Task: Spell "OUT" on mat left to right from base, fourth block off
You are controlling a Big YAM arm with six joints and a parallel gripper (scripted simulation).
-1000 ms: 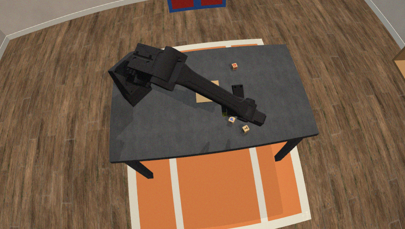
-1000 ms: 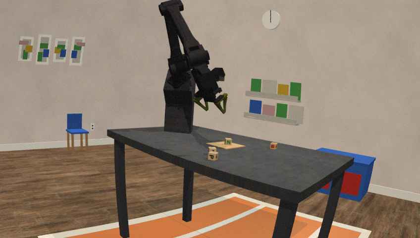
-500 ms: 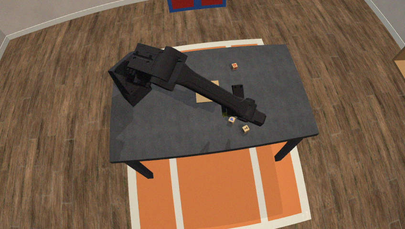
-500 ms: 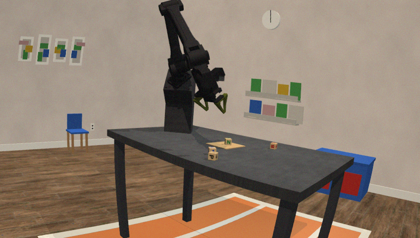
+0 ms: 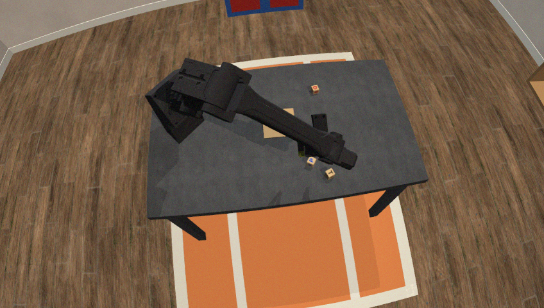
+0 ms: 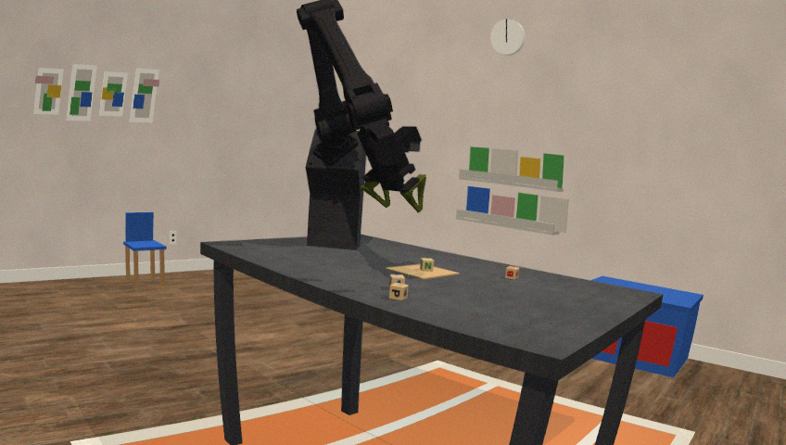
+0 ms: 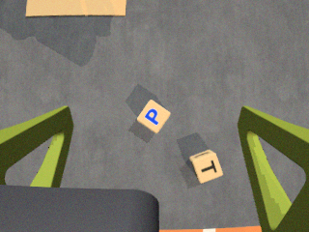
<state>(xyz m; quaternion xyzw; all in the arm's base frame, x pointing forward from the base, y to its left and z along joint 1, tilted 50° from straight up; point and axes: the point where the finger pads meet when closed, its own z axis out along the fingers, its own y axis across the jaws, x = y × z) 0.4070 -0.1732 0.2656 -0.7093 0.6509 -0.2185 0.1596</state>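
The O block lies 32 cm to the left of my hand, 18 cm ahead of it and 17 cm below it. From my hand the other things lie so: green-lettered block: 24 cm to the left, 17 cm below, 4 cm behind; P block: 17 cm below; T block: 17 cm below, 8 cm to the right, 4 cm ahead.
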